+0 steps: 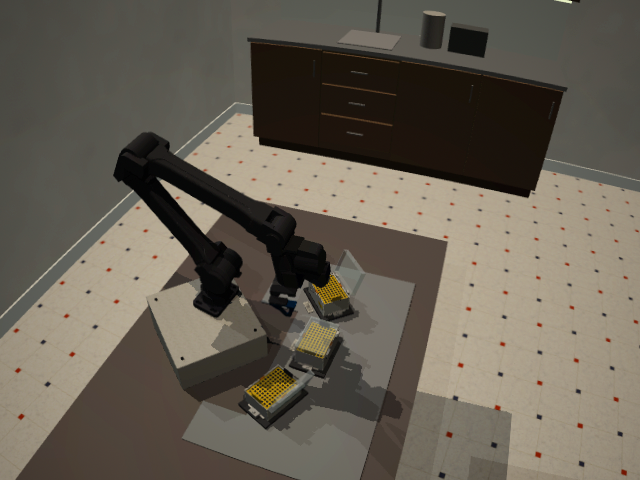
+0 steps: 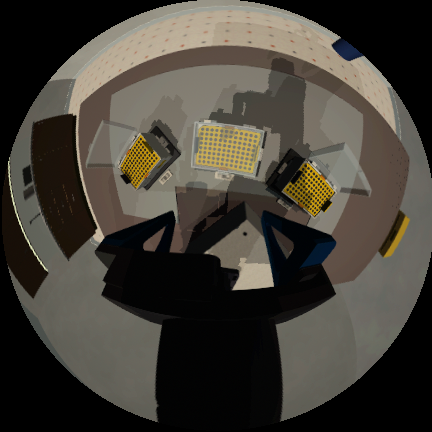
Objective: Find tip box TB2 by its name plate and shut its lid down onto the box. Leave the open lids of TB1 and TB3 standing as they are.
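Observation:
A grey mat is part of the scene, and with it the gripper, which can be seen in image 2 as well.

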